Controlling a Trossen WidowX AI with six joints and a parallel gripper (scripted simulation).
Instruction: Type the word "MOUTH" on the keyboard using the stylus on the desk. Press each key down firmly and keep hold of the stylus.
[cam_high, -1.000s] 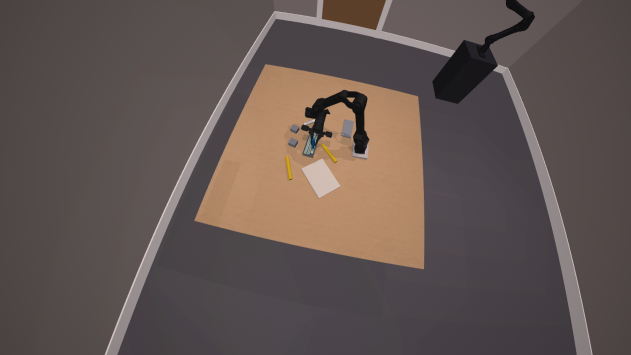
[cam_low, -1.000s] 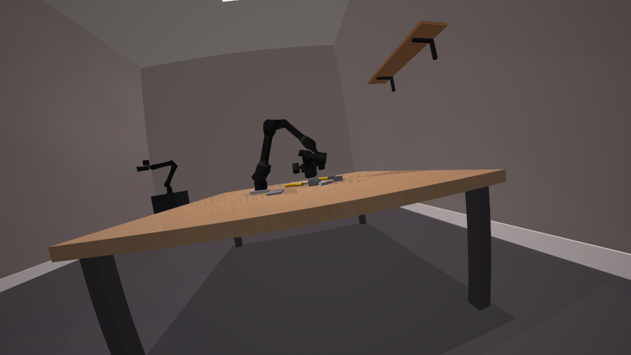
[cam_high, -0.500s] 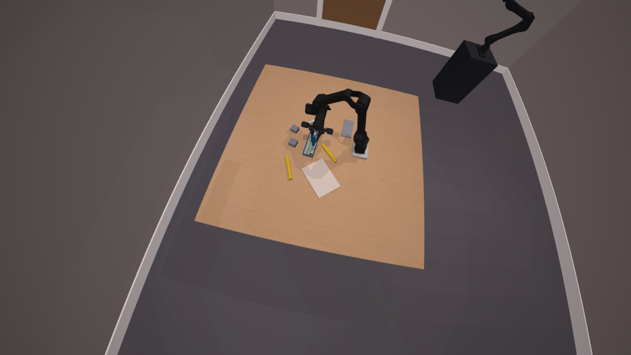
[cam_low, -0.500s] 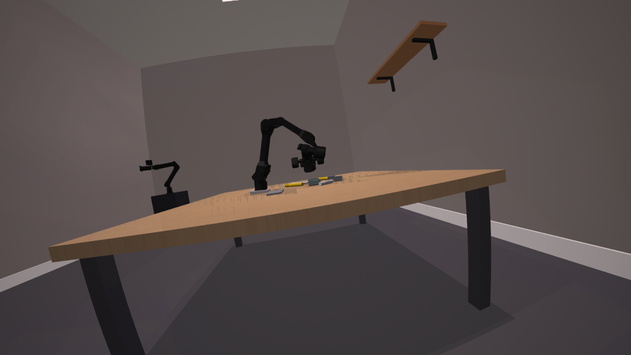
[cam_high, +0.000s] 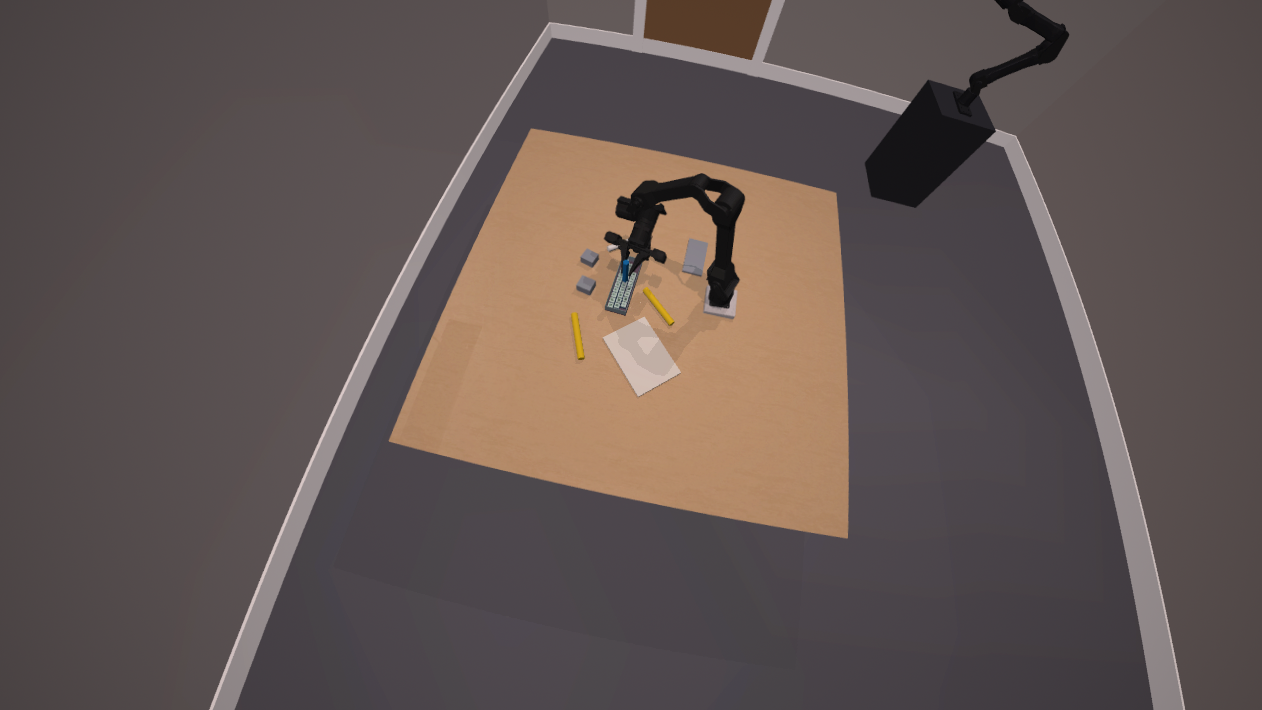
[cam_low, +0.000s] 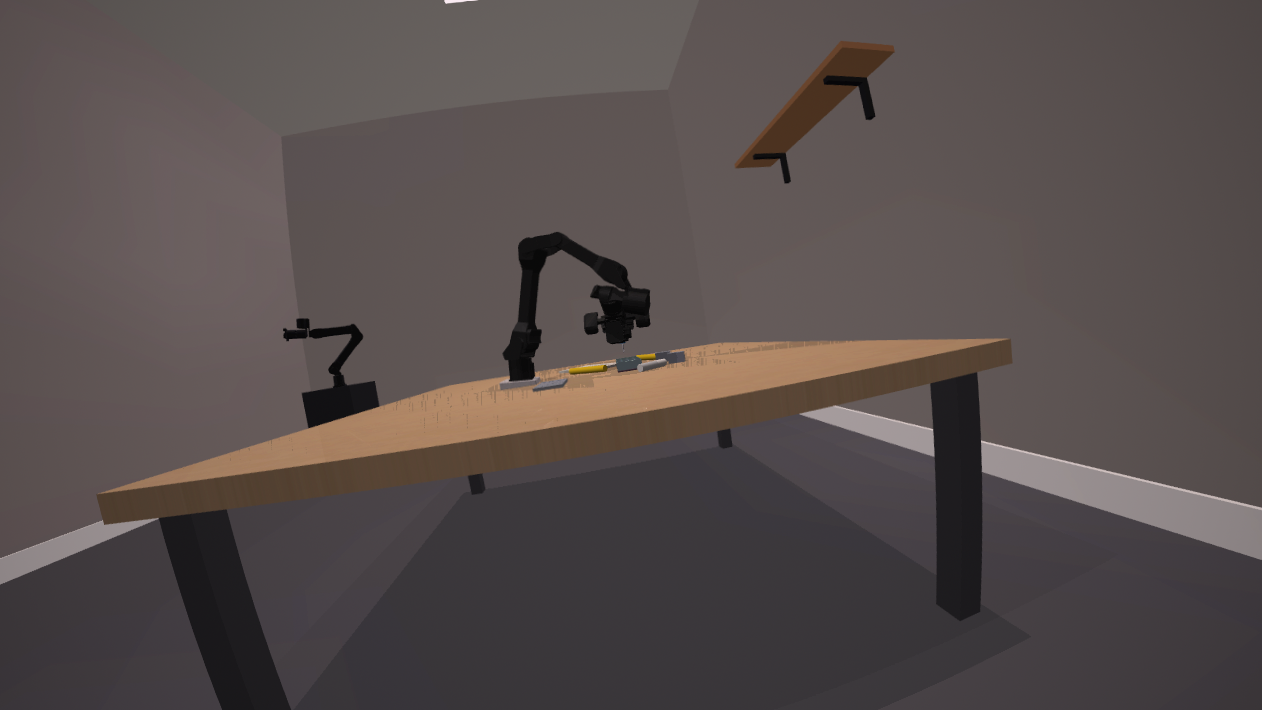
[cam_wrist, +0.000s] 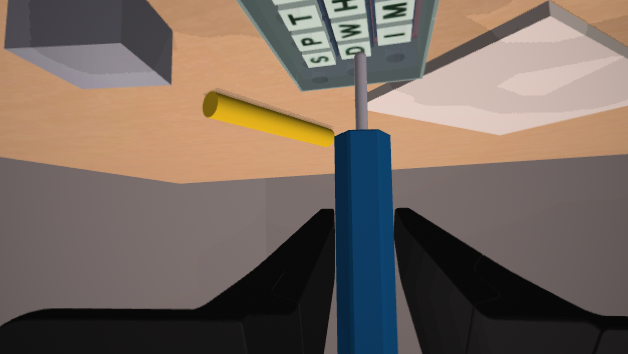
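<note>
My gripper tip is now 18 cm to the left of the white cylinder, 9 cm above it and 4 cm short of it. Also, from my gripper tip: grey block: 12 cm ahead, 9 cm below, 1 cm to the left; yellow pencil: 12 cm behind, 9 cm below, 3 cm to the left; blue stylus: 1 cm below.
</note>
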